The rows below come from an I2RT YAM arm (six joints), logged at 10 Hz.
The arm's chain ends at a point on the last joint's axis. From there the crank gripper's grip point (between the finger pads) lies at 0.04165 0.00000 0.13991 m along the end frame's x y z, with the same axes.
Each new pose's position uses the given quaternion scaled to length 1; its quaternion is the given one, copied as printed.
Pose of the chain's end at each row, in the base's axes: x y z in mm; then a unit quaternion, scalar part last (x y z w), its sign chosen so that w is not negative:
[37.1, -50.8, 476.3, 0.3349, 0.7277, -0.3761, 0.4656]
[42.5, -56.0, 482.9, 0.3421, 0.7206, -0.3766, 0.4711]
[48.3, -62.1, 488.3, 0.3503, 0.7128, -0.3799, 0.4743]
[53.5, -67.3, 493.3, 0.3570, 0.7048, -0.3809, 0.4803]
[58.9, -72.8, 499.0, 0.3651, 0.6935, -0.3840, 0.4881]
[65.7, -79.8, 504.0, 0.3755, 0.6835, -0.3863, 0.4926]
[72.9, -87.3, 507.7, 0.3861, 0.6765, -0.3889, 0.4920]
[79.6, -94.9, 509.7, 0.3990, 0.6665, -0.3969, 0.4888]
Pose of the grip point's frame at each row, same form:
[82.4, -165.3, 397.9, 0.3349, 0.7277, -0.3761, 0.4656]
[88.0, -171.3, 405.8, 0.3421, 0.7206, -0.3766, 0.4711]
[93.0, -178.6, 412.5, 0.3503, 0.7128, -0.3799, 0.4743]
[98.4, -184.7, 419.0, 0.3570, 0.7048, -0.3809, 0.4803]
[103.7, -191.7, 427.1, 0.3651, 0.6935, -0.3840, 0.4881]
[109.6, -199.9, 433.6, 0.3755, 0.6835, -0.3863, 0.4926]
[114.9, -208.2, 437.6, 0.3861, 0.6765, -0.3889, 0.4920]
[118.0, -217.5, 440.4, 0.3990, 0.6665, -0.3969, 0.4888]

